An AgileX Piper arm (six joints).
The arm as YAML. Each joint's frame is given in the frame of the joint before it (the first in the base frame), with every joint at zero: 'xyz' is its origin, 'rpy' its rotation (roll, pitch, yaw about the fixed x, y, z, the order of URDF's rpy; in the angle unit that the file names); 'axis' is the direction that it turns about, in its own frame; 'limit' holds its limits. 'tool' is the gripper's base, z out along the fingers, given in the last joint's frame.
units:
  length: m
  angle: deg
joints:
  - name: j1
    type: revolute
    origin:
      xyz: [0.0, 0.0, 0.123]
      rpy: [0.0, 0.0, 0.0]
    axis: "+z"
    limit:
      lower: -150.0
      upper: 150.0
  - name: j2
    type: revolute
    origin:
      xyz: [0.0, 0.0, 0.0]
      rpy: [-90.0, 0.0, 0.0]
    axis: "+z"
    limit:
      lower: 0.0
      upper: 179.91
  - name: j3
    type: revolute
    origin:
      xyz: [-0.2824, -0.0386, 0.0]
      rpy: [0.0, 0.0, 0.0]
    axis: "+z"
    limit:
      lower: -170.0
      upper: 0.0
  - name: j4
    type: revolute
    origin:
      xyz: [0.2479, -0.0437, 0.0]
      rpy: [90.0, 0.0, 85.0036]
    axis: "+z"
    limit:
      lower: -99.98
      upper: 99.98
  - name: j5
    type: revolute
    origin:
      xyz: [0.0, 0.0, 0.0]
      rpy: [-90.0, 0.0, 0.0]
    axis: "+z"
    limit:
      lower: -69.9
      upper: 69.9
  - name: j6
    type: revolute
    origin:
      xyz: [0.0, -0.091, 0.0]
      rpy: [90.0, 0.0, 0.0]
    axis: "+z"
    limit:
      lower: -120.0
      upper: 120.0
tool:
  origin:
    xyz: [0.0, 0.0, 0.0]
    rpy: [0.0, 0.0, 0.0]
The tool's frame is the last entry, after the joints.
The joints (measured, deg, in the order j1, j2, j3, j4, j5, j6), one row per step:
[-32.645 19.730 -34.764 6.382 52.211 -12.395]
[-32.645 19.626 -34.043 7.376 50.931 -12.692]
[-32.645 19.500 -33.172 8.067 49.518 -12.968]
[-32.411 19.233 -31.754 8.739 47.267 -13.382]
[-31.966 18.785 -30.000 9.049 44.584 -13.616]
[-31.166 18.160 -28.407 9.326 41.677 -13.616]
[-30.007 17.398 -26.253 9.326 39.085 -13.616]
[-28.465 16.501 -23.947 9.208 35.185 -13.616]
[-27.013 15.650 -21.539 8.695 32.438 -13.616]
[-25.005 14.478 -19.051 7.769 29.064 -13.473]
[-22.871 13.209 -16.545 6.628 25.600 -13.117]
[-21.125 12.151 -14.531 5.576 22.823 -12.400]
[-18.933 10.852 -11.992 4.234 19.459 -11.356]
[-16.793 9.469 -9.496 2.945 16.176 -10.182]
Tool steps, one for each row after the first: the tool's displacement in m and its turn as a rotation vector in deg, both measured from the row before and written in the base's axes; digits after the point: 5 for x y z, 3 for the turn. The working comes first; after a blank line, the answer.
Tool pose at each row, in the base's axes (x y z in m, rotation vector in deg; the steps are taken from these numbers as rounded here):
[0.04823 -0.02140 0.31313 22.792 120.759 -18.849]
[0.05000 -0.02126 0.31124 22.656 119.918 -18.133]
[0.05167 -0.02156 0.30869 22.549 119.137 -17.772]
[0.05388 -0.02218 0.30446 22.123 117.994 -17.565]
[0.05587 -0.02302 0.29908 21.633 116.658 -17.655]
[0.05739 -0.02325 0.29506 20.941 114.780 -17.609]
[0.05870 -0.02316 0.28756 19.959 113.728 -17.383]
[0.06037 -0.02318 0.28116 18.508 111.481 -17.464]
[0.06137 -0.02300 0.27238 17.087 110.573 -17.552]
[0.06194 -0.02230 0.26433 14.975 108.901 -17.813]
[0.06229 -0.02135 0.25641 12.785 107.019 -18.000]
[0.06244 -0.02045 0.25006 11.281 105.388 -17.874]
[0.06263 -0.01912 0.24181 9.463 103.434 -17.456]
[0.06256 -0.01752 0.23378 7.768 101.363 -16.775]

[0.00177 0.00014 -0.00189 0.251 -0.971 0.346]
[0.00167 -0.00030 -0.00255 0.036 -0.834 0.187]
[0.00221 -0.00062 -0.00423 -0.279 -1.152 0.336]
[0.00199 -0.00084 -0.00538 -0.550 -1.274 0.250]
[0.00152 -0.00023 -0.00402 -0.661 -1.825 0.428]
[0.00131 0.00009 -0.00750 -0.502 -1.057 0.752]
[0.00167 -0.00002 -0.00640 -1.168 -2.143 0.903]
[0.00100 0.00018 -0.00878 -0.906 -0.830 0.930]
[0.00057 0.00070 -0.00805 -1.504 -1.506 1.319]
[0.00035 0.00095 -0.00792 -1.543 -1.699 1.417]
[0.00015 0.00090 -0.00635 -0.955 -1.527 1.109]
[0.00019 0.00133 -0.00825 -0.982 -1.856 1.490]
[-0.00007 0.00160 -0.00803 -0.767 -2.002 1.562]

